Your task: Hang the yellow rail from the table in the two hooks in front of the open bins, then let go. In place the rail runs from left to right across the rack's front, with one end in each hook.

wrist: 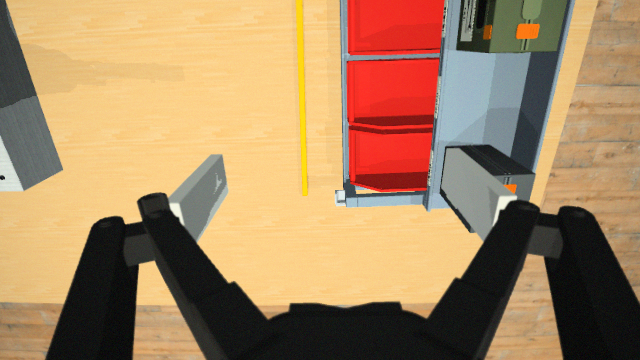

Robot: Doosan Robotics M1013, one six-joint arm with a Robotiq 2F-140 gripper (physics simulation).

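Frame: origin at the arm's base, x ahead, y left, z up, level; metres.
Where they show: gripper, fingertip midpoint: [334, 170].
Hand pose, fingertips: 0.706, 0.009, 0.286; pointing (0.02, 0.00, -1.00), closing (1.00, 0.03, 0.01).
Observation:
Each offset is from my fingertips to the top centre of the thing, as dx, dy, dz. "spot": to the spot under its first point. Level surfaces: height alone.
The yellow rail @[-0.041, -0.021, -0.374] [302, 100] lies on the table, a little apart from the rack's front and roughly parallel to it; its far end runs out of the top of the view. The rack @[spot: +0.105, -0.180, -0.299] [385, 200] holds red open bins @[+0.124, -0.001, -0.303] [392, 90] @[+0.130, -0.113, -0.303] [391, 157]. One pale hook @[spot: +0.028, -0.192, -0.329] [340, 198] shows at the rack's near front corner; the other hook does not show. My gripper [334, 170] is wide open with nothing between its fingers. It hangs above the table, one finger on the rail's side and the other over the rack's near end.
A green toolbox @[+0.219, +0.116, -0.185] [510, 30] and a dark toolbox @[spot: +0.244, -0.088, -0.162] [522, 185], partly behind the right finger, stand in the rack's rear part. A grey box-like object [30, 145] stands at the left edge. The wooden table @[dz -0.384] [250, 270] ends toward the bottom and right, with plank floor beyond.

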